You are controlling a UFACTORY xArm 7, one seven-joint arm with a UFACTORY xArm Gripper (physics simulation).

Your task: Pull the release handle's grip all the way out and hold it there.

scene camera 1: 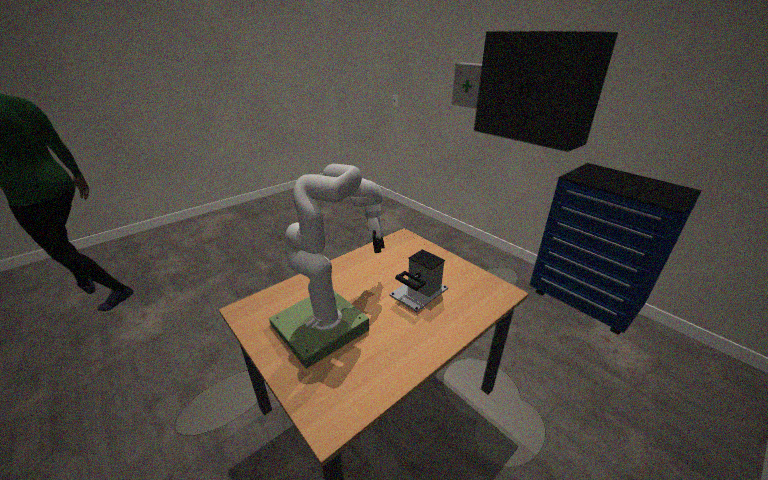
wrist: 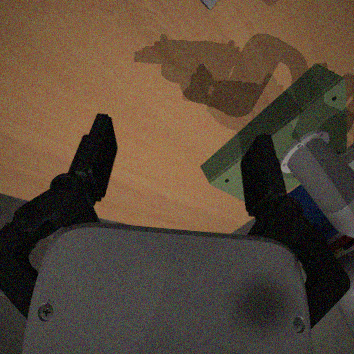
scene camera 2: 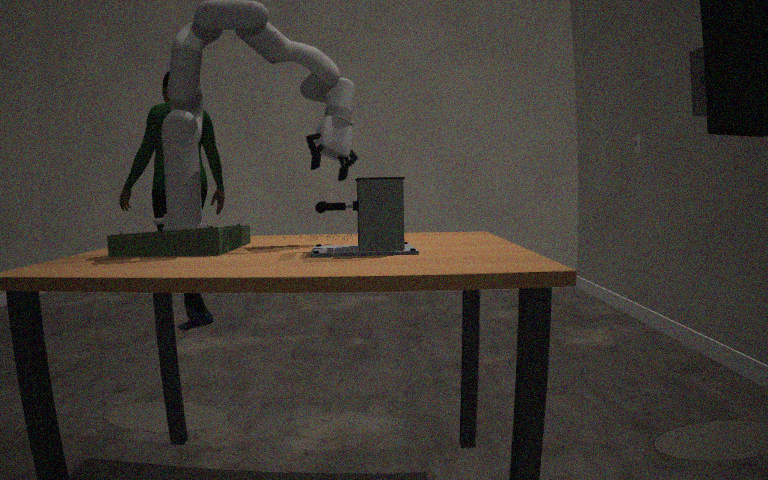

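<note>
The release handle (scene camera 1: 408,283) (scene camera 2: 334,207) is a black loop with its grip bar on the outer side. It sticks out level from the side of a grey box (scene camera 1: 433,277) (scene camera 2: 380,215) that faces the arm's base, and a short light rod shows between handle and box. The box stands on a grey metal plate (scene camera 1: 400,296) (scene camera 2: 335,250). My gripper (scene camera 1: 377,247) (scene camera 2: 328,173) (wrist: 182,138) is open and empty. In the scene camera 2 view it is above the handle's height, apart from it. The handle does not show in the wrist view.
The arm's base stands on a green block (scene camera 1: 291,314) (scene camera 2: 164,243) (wrist: 225,180) on the wooden table (scene camera 1: 362,390) (scene camera 2: 481,260) (wrist: 50,100). A blue drawer cabinet (scene camera 1: 608,249) stands beyond the table. A person (scene camera 1: 28,152) (scene camera 2: 210,141) in green is behind the arm.
</note>
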